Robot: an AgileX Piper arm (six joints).
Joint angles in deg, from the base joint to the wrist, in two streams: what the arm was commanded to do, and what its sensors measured. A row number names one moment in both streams.
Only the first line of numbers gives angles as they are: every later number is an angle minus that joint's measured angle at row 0.
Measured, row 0:
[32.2, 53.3, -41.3, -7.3, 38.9, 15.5]
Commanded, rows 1 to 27:
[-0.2, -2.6, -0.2, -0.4, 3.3, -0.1]
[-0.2, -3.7, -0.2, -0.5, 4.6, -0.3]
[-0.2, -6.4, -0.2, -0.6, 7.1, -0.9]
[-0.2, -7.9, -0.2, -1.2, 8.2, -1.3]
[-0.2, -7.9, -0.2, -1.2, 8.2, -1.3]
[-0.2, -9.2, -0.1, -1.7, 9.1, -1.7]
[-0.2, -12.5, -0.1, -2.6, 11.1, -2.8]
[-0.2, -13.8, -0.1, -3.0, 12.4, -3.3]
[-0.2, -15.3, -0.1, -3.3, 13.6, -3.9]
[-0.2, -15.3, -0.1, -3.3, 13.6, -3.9]
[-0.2, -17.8, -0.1, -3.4, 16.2, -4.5]
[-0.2, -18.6, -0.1, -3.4, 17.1, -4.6]
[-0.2, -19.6, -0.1, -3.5, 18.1, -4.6]
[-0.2, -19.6, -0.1, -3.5, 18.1, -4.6]
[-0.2, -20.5, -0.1, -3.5, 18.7, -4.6]
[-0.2, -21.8, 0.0, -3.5, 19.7, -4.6]
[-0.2, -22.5, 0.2, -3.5, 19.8, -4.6]
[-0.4, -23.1, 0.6, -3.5, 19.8, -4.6]
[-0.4, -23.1, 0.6, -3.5, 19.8, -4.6]
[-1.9, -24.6, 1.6, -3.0, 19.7, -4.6]
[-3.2, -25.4, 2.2, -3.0, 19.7, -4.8]
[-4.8, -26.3, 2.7, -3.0, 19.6, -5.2]
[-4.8, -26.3, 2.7, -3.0, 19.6, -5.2]
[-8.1, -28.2, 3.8, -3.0, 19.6, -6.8]
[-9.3, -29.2, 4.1, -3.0, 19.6, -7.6]
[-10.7, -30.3, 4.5, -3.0, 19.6, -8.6]
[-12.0, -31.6, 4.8, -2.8, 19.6, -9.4]
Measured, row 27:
[-9.9, -29.7, 4.3, -3.0, 19.7, -7.1]
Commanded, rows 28 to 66:
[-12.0, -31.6, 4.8, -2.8, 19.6, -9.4]
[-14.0, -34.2, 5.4, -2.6, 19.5, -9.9]
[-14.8, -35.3, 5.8, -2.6, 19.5, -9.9]
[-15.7, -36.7, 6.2, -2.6, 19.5, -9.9]
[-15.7, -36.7, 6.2, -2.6, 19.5, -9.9]
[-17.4, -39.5, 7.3, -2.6, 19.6, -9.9]
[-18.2, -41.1, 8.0, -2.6, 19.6, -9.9]
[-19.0, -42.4, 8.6, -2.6, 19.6, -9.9]
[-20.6, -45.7, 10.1, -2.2, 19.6, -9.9]
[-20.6, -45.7, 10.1, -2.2, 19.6, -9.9]
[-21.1, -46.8, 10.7, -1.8, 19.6, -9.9]
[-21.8, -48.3, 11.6, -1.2, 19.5, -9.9]
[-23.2, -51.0, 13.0, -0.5, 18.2, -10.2]
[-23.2, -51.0, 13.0, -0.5, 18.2, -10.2]
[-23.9, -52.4, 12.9, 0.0, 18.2, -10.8]
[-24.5, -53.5, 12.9, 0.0, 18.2, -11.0]
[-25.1, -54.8, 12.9, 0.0, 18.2, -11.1]
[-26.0, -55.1, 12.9, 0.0, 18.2, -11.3]
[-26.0, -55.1, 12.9, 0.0, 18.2, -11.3]
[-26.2, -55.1, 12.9, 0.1, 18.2, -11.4]
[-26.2, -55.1, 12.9, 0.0, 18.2, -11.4]
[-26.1, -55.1, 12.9, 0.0, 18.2, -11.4]
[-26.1, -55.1, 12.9, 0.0, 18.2, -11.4]
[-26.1, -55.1, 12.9, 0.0, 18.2, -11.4]
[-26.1, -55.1, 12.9, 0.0, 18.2, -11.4]
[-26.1, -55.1, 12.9, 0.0, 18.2, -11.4]
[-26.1, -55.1, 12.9, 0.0, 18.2, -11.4]
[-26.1, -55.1, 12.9, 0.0, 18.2, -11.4]
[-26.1, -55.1, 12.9, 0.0, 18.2, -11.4]
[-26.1, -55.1, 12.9, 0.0, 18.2, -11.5]
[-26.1, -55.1, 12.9, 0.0, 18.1, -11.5]
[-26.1, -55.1, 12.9, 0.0, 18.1, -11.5]
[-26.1, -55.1, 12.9, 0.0, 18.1, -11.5]
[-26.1, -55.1, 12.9, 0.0, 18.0, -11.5]
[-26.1, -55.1, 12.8, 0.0, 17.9, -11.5]
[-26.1, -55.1, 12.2, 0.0, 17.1, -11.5]
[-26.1, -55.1, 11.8, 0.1, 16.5, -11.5]
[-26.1, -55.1, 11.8, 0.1, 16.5, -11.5]
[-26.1, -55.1, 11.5, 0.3, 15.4, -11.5]
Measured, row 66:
[-26.0, -53.5, 12.7, -0.2, 18.2, -10.9]
